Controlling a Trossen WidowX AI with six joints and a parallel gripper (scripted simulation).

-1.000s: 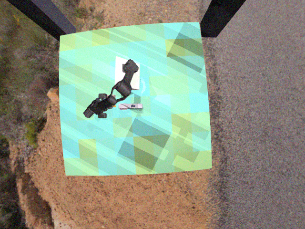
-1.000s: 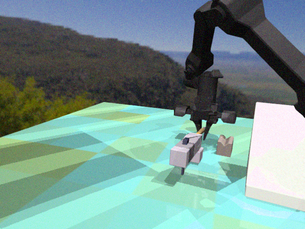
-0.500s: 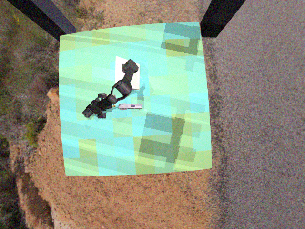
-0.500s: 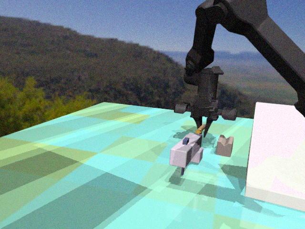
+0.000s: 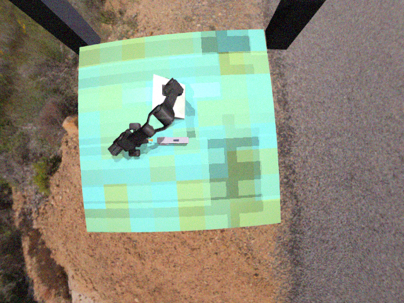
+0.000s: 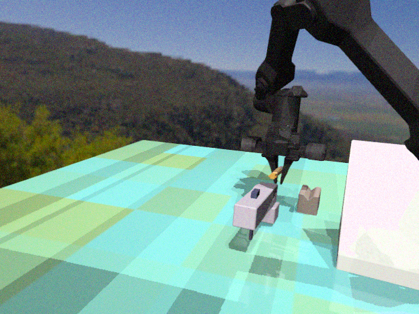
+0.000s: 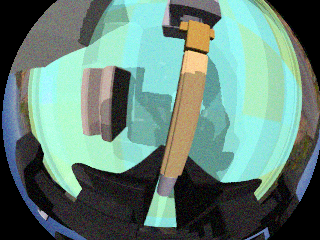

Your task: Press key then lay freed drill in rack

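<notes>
My gripper tip is 4 cm to the right of the drill and 4 cm below it. Also, from my gripper tip: dark key: 23 cm to the left, 2 cm above, 1 cm ahead; then block: 20 cm to the left, 1 cm ahead, 1 cm above; then brown notched rack: 7 cm behind, 4 cm to the left, 1 cm below.
</notes>
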